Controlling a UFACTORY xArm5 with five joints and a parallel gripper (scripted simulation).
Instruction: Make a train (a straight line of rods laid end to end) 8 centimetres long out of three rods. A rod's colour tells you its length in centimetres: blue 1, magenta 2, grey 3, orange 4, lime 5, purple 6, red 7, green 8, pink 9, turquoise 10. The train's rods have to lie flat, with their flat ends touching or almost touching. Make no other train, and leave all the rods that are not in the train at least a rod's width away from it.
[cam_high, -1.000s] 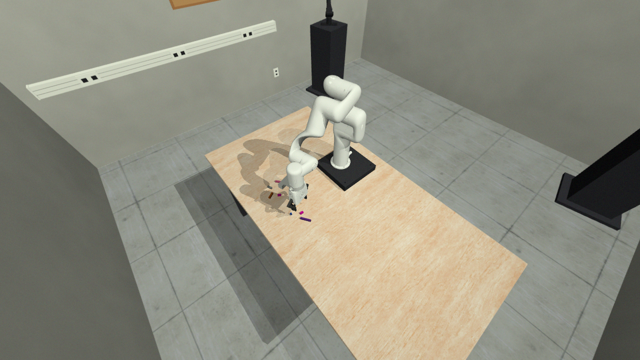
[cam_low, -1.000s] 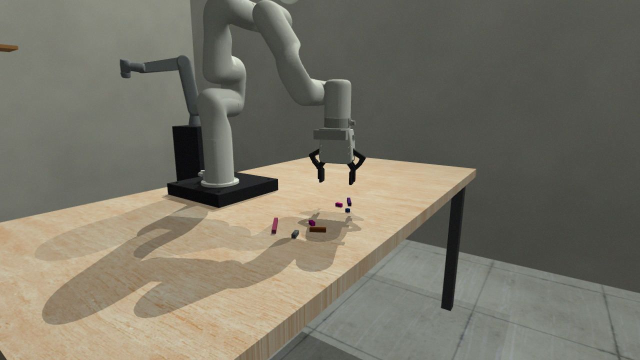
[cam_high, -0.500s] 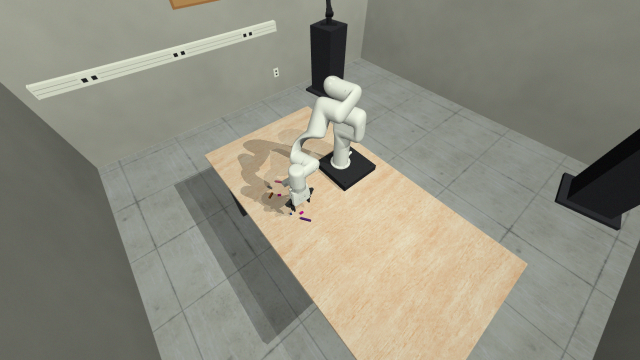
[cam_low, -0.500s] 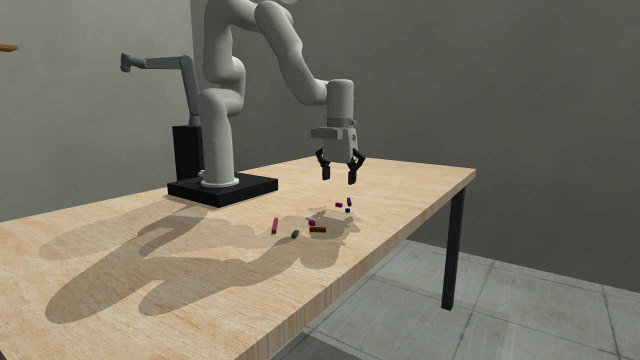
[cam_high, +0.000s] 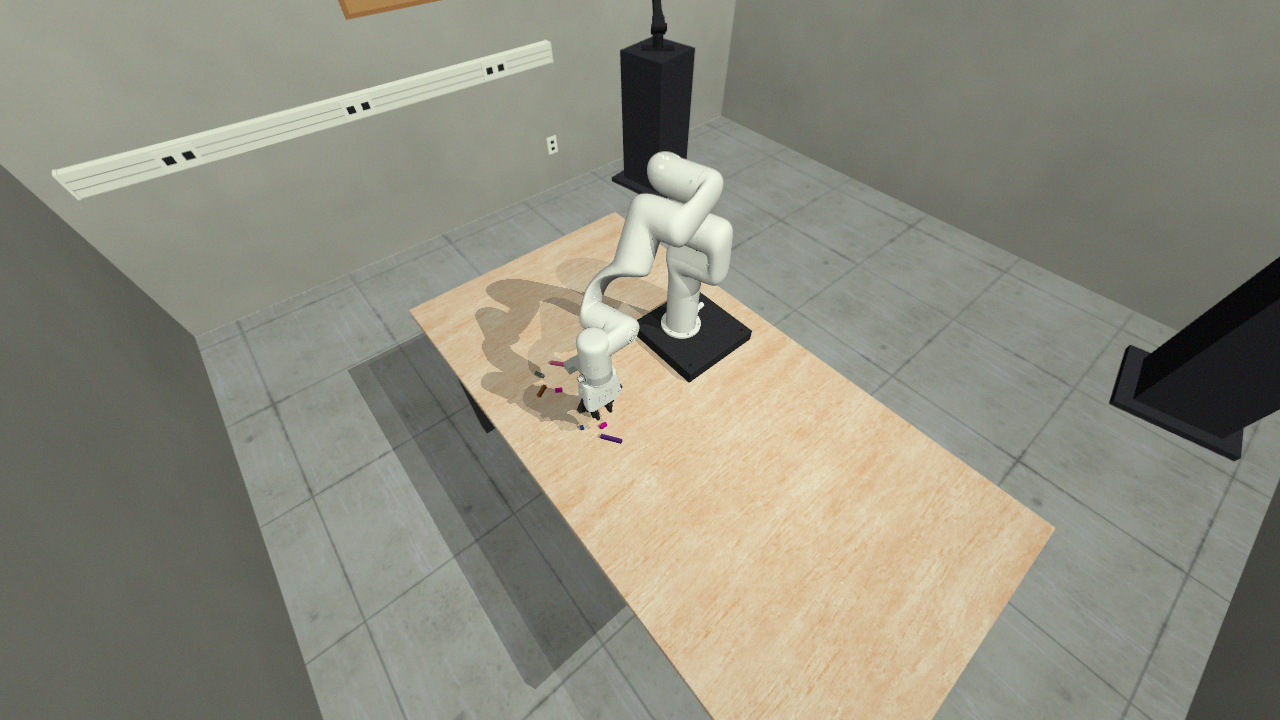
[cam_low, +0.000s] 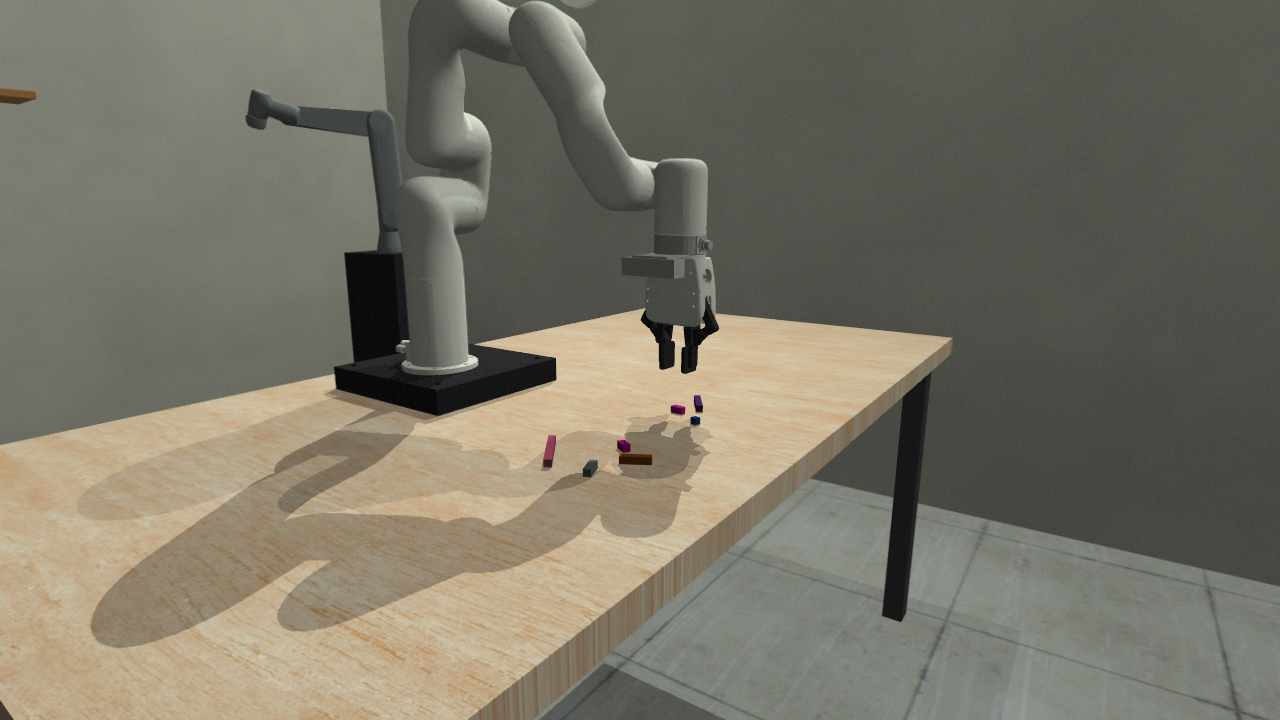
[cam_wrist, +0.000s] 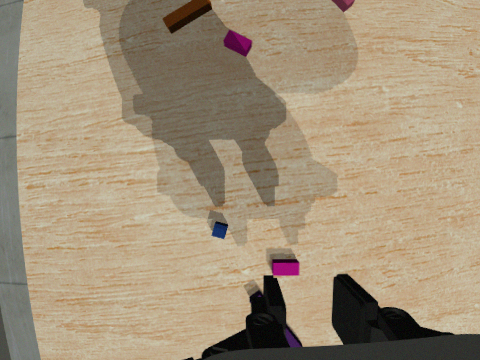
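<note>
The purple rod lies 8 cm below my hand, 5 cm to the left of it and 2 cm ahead of it. Round my hand: orange rod: 22 cm to the right, 8 cm below, 3 cm ahead; pink rod: 24 cm to the right, 8 cm below, 8 cm behind; blue rod: 8 cm below, 4 cm to the right, 4 cm ahead.
</note>
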